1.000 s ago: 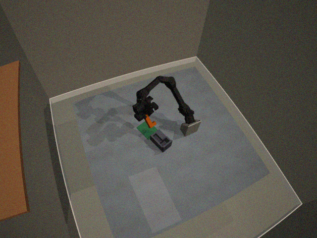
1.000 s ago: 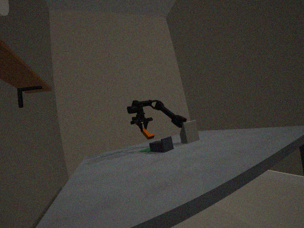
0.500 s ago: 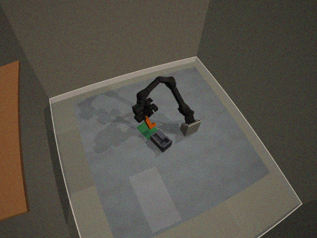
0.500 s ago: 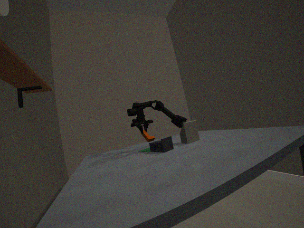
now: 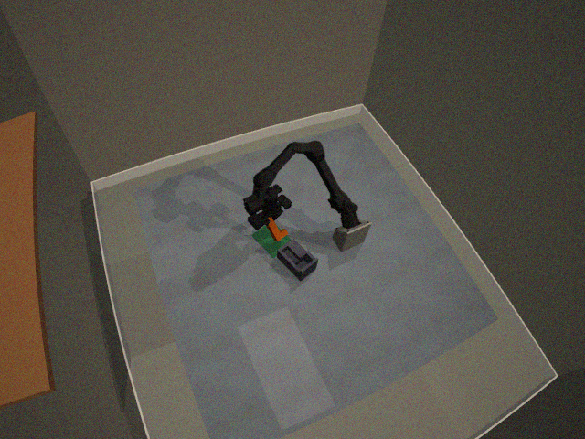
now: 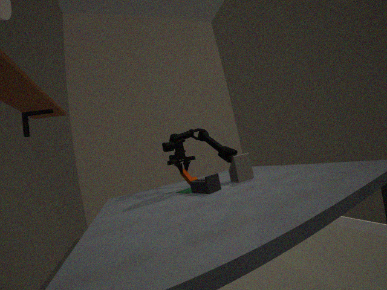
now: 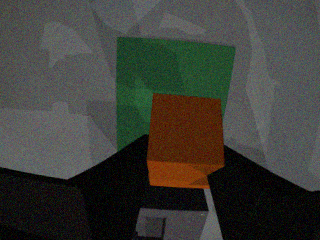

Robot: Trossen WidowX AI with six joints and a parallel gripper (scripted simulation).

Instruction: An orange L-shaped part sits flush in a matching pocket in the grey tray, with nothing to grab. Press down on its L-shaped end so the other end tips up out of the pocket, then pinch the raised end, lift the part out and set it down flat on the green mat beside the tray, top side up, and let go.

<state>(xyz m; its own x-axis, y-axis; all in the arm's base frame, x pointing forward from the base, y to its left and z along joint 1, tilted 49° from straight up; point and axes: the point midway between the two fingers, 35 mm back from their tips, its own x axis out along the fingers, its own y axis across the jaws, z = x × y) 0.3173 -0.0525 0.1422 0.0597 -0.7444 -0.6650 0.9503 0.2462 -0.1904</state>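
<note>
The orange L-shaped part is 20 mm behind my gripper tip, 30 mm to the left of it and 30 mm below it. The rest, counted from my gripper tip: green mat: 10 mm behind, 20 mm to the left, 120 mm below.
</note>
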